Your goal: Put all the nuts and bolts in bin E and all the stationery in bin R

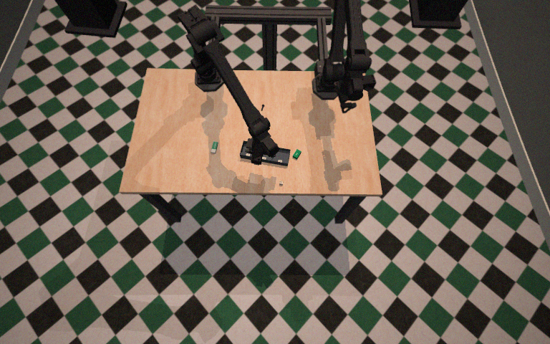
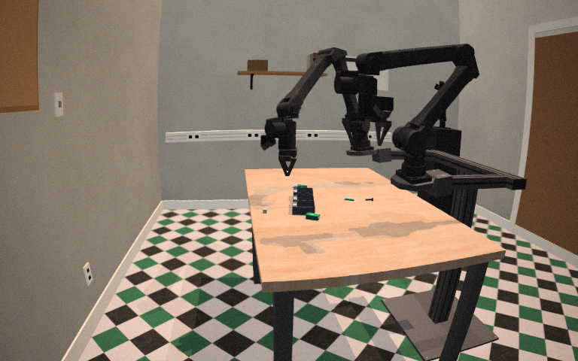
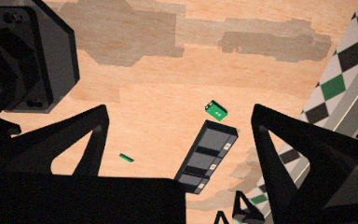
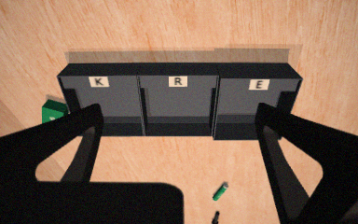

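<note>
Right now the bolt is 370 mm behind my right hand, 130 mm below it and 30 mm to the right of it. Also, from my right hand: green cylinder (270 mm behind, 130 mm below, 40 mm to the right); dark bin tray (120 mm below, 60 mm behind, 10 mm to the left); green 9 V battery (180 mm to the left, 130 mm below, 90 mm behind).
</note>
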